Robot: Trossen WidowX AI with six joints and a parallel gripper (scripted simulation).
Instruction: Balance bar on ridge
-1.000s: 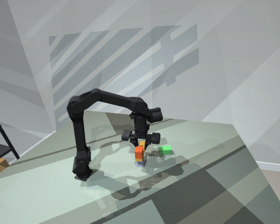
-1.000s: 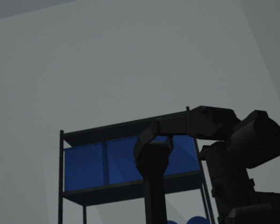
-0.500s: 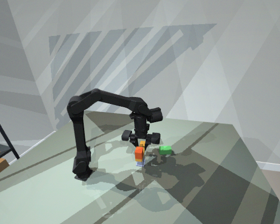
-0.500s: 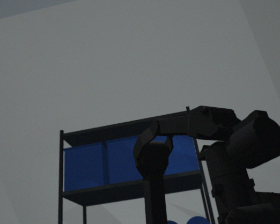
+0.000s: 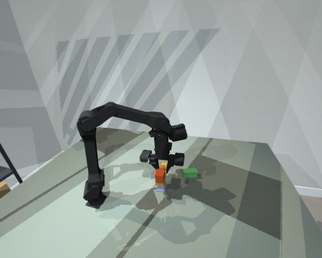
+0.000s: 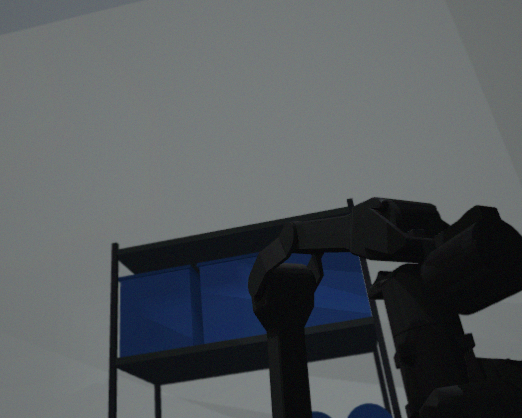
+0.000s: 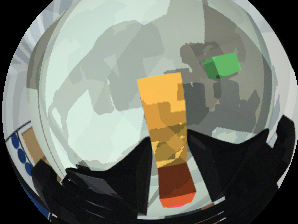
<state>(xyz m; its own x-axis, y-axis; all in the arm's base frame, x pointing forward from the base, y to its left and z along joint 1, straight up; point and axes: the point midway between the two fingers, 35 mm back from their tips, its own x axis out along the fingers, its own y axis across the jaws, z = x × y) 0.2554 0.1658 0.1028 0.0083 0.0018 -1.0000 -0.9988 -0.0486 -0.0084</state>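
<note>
My gripper tip is 30 mm to the left of the bar and 10 mm below it. Round my gripper tip: green block: 120 mm ahead, 80 mm to the left, 50 mm below.
</note>
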